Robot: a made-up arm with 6 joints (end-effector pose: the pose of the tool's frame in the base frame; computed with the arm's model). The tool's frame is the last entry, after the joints.
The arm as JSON. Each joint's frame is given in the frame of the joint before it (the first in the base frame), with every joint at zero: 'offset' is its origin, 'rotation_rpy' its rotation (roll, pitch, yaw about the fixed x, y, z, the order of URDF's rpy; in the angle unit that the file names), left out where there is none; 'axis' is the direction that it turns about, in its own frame. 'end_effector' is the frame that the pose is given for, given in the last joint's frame.
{
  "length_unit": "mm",
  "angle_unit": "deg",
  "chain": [
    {
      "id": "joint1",
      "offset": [
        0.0,
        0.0,
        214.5
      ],
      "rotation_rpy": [
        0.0,
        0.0,
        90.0
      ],
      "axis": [
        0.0,
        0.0,
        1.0
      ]
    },
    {
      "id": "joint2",
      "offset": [
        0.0,
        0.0,
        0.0
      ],
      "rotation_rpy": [
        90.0,
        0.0,
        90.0
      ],
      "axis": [
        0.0,
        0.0,
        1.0
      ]
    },
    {
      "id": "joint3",
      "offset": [
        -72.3,
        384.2,
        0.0
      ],
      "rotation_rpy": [
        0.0,
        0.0,
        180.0
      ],
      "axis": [
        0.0,
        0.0,
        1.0
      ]
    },
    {
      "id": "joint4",
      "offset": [
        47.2,
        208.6,
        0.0
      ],
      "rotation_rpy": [
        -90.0,
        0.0,
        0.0
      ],
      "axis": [
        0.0,
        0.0,
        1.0
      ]
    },
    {
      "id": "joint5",
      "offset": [
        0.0,
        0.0,
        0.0
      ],
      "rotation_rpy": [
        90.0,
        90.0,
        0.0
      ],
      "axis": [
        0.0,
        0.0,
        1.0
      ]
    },
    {
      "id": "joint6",
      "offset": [
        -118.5,
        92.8,
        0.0
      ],
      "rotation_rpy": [
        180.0,
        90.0,
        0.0
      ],
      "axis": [
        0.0,
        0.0,
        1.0
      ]
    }
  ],
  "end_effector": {
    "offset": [
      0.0,
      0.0,
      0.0
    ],
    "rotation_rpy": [
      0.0,
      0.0,
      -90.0
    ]
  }
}
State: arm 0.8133 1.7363 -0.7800 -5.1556 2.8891 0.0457
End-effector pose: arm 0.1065 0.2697 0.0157 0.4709 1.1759 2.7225
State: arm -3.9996 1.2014 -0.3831 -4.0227 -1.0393 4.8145
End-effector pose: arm -0.0529 0.2372 0.1917 0.8853 1.2900 0.7513
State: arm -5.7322 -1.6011 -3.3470 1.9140 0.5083 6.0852
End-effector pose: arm -0.6057 -0.3980 0.1534 1.5098 -1.4378 -0.9951
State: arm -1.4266 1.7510 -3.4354 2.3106 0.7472 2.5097
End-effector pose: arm 0.1118 -0.7063 0.1704 0.9181 0.4436 0.6070
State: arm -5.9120 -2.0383 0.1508 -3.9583 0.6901 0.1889
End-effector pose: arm -0.0475 -0.0155 0.2651 -0.7219 0.4631 0.0590
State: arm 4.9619 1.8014 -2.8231 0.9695 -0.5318 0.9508
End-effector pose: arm 0.0482 -0.6569 0.0265 -0.4522 -2.3914 1.9765
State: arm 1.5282 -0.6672 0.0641 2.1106 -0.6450 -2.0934
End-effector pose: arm 0.1219 -0.0685 0.3416 2.2194 1.7621 0.8037
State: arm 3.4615 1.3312 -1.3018 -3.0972 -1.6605 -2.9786
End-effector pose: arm -0.3069 -0.1068 0.1318 -0.0811 1.4594 0.3592
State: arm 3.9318 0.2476 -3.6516 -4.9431 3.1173 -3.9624
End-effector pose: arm -0.0153 -0.1478 0.6519 -0.2780 -2.9590 0.3324
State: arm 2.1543 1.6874 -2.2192 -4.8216 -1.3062 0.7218
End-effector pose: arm -0.1621 0.4957 0.0003 -1.7644 0.4009 -0.7757
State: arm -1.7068 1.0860 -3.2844 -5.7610 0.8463 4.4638
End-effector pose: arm -0.0745 -0.6443 0.5581 1.7160 0.0682 0.3134
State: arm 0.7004 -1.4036 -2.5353 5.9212 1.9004 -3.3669
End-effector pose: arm -0.3434 -0.3553 0.5914 -0.1553 1.1475 0.3374
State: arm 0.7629 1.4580 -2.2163 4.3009 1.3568 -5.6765
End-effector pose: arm 0.5489 0.4029 0.0092 1.1053 1.0164 0.7582
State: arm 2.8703 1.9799 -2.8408 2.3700 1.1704 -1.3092
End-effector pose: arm -0.6366 0.1243 -0.1510 -0.5749 -1.3555 1.4280
